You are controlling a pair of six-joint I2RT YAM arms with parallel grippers.
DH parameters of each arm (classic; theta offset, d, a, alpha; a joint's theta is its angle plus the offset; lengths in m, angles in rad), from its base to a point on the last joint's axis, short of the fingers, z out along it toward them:
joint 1: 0 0.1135 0.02 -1.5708
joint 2: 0 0 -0.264 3.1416
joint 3: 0.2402 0 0.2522 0
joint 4: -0.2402 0 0.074 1.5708
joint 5: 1.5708 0 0 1.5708
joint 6: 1.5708 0.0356 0 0
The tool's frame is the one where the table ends.
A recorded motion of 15 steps. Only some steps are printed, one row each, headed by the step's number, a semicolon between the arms.
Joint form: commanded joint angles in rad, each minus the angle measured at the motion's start. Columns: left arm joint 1, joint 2, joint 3, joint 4, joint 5, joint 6; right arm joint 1, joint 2, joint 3, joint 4, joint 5, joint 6.
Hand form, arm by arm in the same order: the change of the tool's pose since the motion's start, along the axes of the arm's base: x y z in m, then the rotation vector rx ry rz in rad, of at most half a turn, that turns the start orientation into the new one. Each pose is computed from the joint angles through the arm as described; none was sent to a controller.
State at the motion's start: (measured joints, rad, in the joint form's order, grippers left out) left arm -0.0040 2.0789 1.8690 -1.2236 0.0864 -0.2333; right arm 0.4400 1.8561 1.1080 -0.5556 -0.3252 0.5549
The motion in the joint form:
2: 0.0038 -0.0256 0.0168 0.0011 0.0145 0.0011; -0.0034 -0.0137 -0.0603 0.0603 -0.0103 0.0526
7: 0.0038 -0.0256 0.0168 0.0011 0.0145 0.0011; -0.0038 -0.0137 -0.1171 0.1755 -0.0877 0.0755
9: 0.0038 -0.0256 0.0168 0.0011 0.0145 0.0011; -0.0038 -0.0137 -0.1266 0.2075 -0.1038 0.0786
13: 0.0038 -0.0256 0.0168 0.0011 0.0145 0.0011; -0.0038 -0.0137 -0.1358 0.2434 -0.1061 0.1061
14: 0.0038 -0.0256 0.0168 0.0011 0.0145 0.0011; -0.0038 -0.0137 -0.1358 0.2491 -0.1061 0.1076
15: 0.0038 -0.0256 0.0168 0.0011 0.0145 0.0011; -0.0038 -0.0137 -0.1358 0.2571 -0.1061 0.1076
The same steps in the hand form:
2: -0.0018 0.0011 0.0147 -0.0142 -0.0436 0.0004; -0.0069 -0.0041 -0.0086 0.0197 0.0130 -0.0485
7: -0.0018 0.0011 0.0147 -0.0142 -0.0436 0.0004; -0.0100 -0.0029 -0.0177 0.1138 0.0039 -0.0449
9: -0.0018 0.0011 0.0147 -0.0142 -0.0436 0.0004; -0.0095 -0.0021 -0.0186 0.1376 -0.0079 -0.0412
13: -0.0018 0.0011 0.0147 -0.0142 -0.0436 0.0004; -0.0083 -0.0015 -0.0194 0.1544 -0.0181 -0.0631
14: -0.0018 0.0011 0.0147 -0.0142 -0.0436 0.0004; -0.0078 -0.0012 -0.0192 0.1571 -0.0225 -0.0640
15: -0.0018 0.0011 0.0147 -0.0142 -0.0436 0.0004; -0.0071 -0.0009 -0.0189 0.1608 -0.0296 -0.0635

